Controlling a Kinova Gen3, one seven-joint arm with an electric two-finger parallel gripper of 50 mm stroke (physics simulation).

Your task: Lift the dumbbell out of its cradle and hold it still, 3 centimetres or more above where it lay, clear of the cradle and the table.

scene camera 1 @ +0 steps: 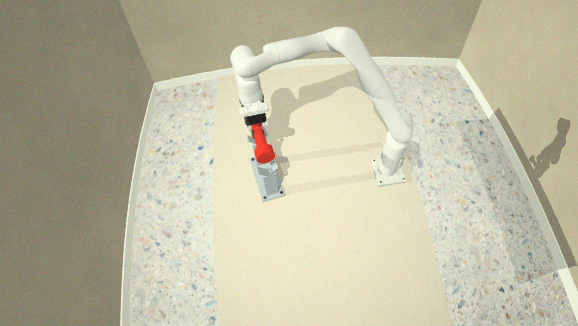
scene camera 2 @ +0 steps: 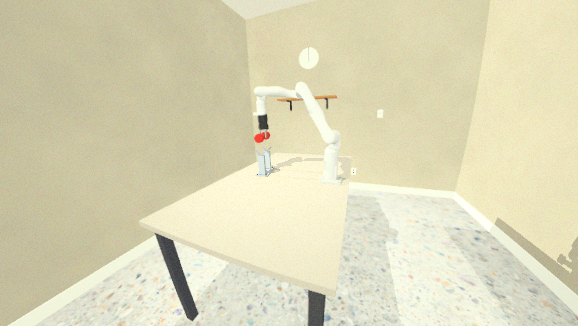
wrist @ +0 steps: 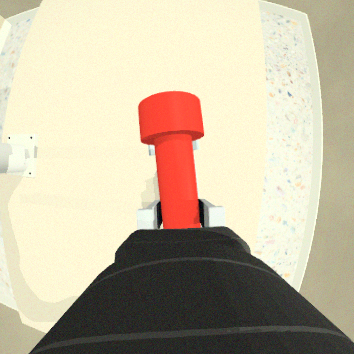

Scene:
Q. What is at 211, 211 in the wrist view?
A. The gripper.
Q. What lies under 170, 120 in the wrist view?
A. A red dumbbell.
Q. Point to a grey cradle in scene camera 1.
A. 270, 187

